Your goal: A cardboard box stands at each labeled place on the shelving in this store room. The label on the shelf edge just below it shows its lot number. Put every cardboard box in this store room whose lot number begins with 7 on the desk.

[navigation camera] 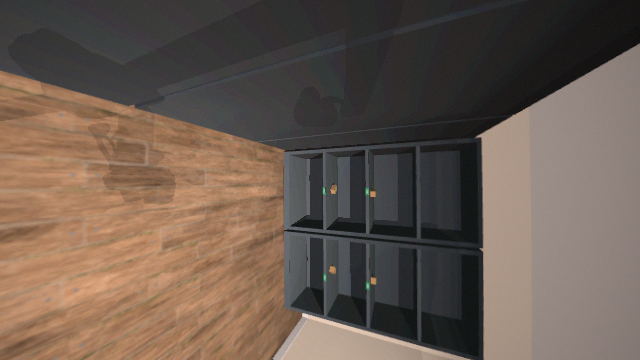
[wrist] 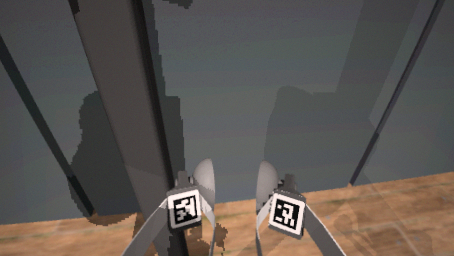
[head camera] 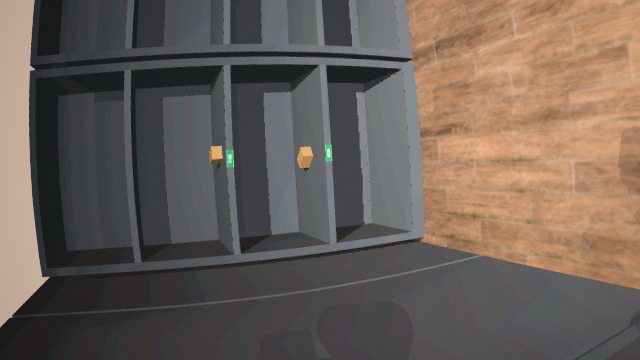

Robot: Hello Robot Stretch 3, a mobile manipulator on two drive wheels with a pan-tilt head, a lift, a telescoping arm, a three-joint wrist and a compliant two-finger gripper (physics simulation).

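Frame: origin at the robot's base, x ahead, y left, z up, level; metres.
Where they show: gripper, fingertip midpoint: point(wrist: 235, 177).
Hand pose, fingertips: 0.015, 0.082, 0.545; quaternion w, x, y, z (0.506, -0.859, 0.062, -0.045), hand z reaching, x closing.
Observation:
After its pixels a point has its place, as x, y, z.
In the head camera view, two small cardboard boxes stand on the shelf unit point(head camera: 417, 150) {1.969, 0.037, 0.024}: one box point(head camera: 216, 155) {2.075, 0.013, 1.019} beside a green label point(head camera: 230, 158) {1.967, 0.029, 0.973}, the other box point(head camera: 305, 157) {2.130, 0.049, 0.572} near another green label point(head camera: 328, 153) {1.967, 0.032, 0.518}. The lot numbers are too small to read. The navigation view, turned sideways, shows these two boxes point(navigation camera: 373, 193) {2.077, 0.008, 1.024} point(navigation camera: 333, 189) {2.130, 0.046, 0.570} and two more boxes point(navigation camera: 373, 281) {2.097, -0.899, 1.019} point(navigation camera: 332, 269) {2.112, -0.856, 0.568} on the neighbouring shelf unit point(navigation camera: 482, 305) {2.004, -0.894, 1.899}. My gripper point(wrist: 235, 177) {0.015, 0.082, 0.545} is open with its fingertips apart and no box between them, in front of a dark panel. The desk does not show.
Large dark panels point(head camera: 450, 295) {1.124, 0.485, 0.459} point(navigation camera: 225, 95) {0.640, 0.467, 0.545} point(wrist: 225, 125) with thin seams run alongside me up to the shelf units. Wooden floor point(head camera: 525, 125) {1.207, -0.062, 0.000} point(navigation camera: 200, 250) {0.946, -0.376, 0.000} point(wrist: 410, 200) {0.744, 0.373, 0.000} lies beside them. Pale walls point(head camera: 12, 150) {2.443, -0.096, 2.160} point(navigation camera: 575, 200) {1.948, -0.017, 2.437} stand at the far side. Shadows fall on panels and floor.

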